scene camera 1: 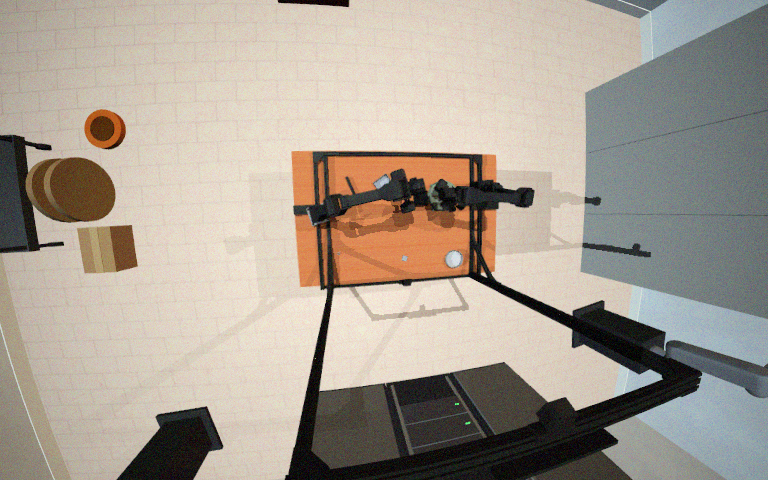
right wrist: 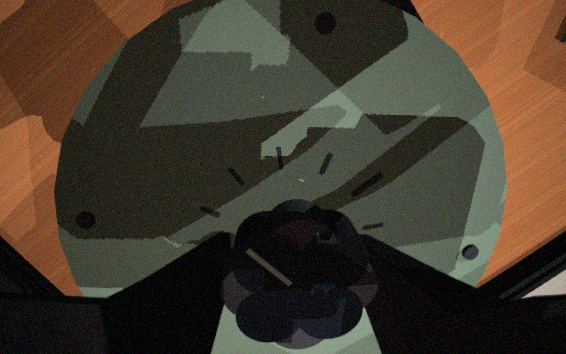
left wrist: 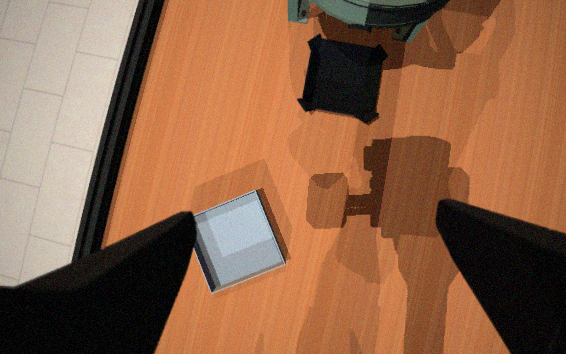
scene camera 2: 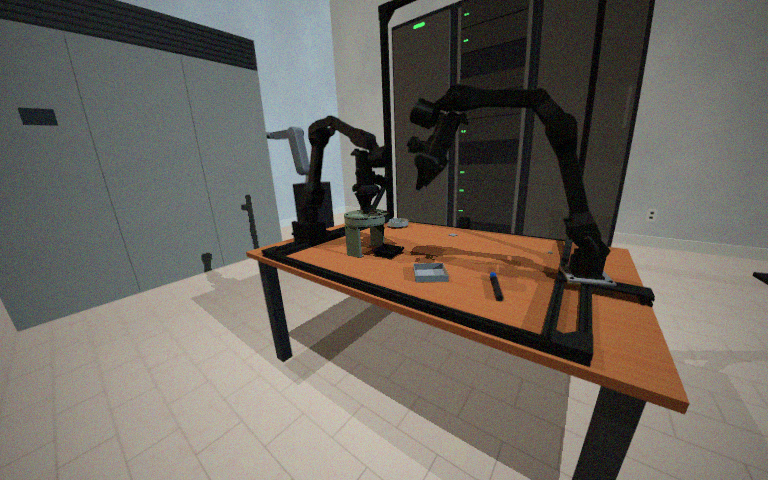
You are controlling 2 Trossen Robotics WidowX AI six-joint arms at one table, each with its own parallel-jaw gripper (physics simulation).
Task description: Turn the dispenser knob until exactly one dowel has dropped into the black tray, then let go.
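Pixels of known places: left gripper, between the fingertips: (left wrist: 314,217) (scene camera 2: 421,188); right gripper, between the fingertips: (scene camera 2: 365,212); left arm's base, origin of its link: (scene camera 1: 317,214) (scene camera 2: 585,273); right arm's base, origin of its link: (scene camera 1: 486,188) (scene camera 2: 308,222).
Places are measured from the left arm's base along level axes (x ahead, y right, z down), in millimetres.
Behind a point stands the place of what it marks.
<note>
The pale green round dispenser (scene camera 2: 355,221) @(x 666, y 27, z -100 mm) (left wrist: 340,4) @(x 592, y 67, z -101 mm) (right wrist: 215,95) @(x 638, y 157, z -113 mm) stands on legs, with tick marks and several round holes on its top. Its black lobed knob (right wrist: 300,310) @(x 667, y 104, z -142 mm) has a pale pointer line towards the upper left in the right wrist view. My right gripper (right wrist: 292,246) @(x 663, y 106, z -114 mm) (scene camera 2: 367,210) @(x 663, y 106, z -114 mm) points down from above and is shut on the knob. The black tray (left wrist: 342,77) @(x 583, y 90, z 30 mm) (scene camera 2: 388,250) @(x 586, y 121, z 28 mm) lies beside the dispenser's legs; its inside is very dark and no dowel can be made out. My left gripper (left wrist: 314,217) @(x 439, y 28, z -211 mm) (scene camera 2: 421,182) @(x 439, y 28, z -211 mm) is open and empty, high above the table.
A grey open box (scene camera 1: 382,181) @(x 395, y -68, z 31 mm) (scene camera 2: 430,272) @(x 398, y -29, z 31 mm) (left wrist: 250,245) @(x 388, y -31, z 31 mm) and a black marker with a blue end (scene camera 1: 350,186) @(x 214, y -92, z 17 mm) (scene camera 2: 496,287) @(x 217, y -108, z 16 mm) lie on the table. A white round dish (scene camera 1: 453,259) @(x 674, y 505, z 22 mm) (scene camera 2: 398,223) @(x 654, y 450, z 4 mm) and a small grey piece (scene camera 1: 404,258) @(x 384, y 395, z 29 mm) (scene camera 2: 452,234) @(x 387, y 396, z 29 mm) lie farther off. A black frame (left wrist: 115,120) @(x 545, y -184, z 18 mm) borders the table.
</note>
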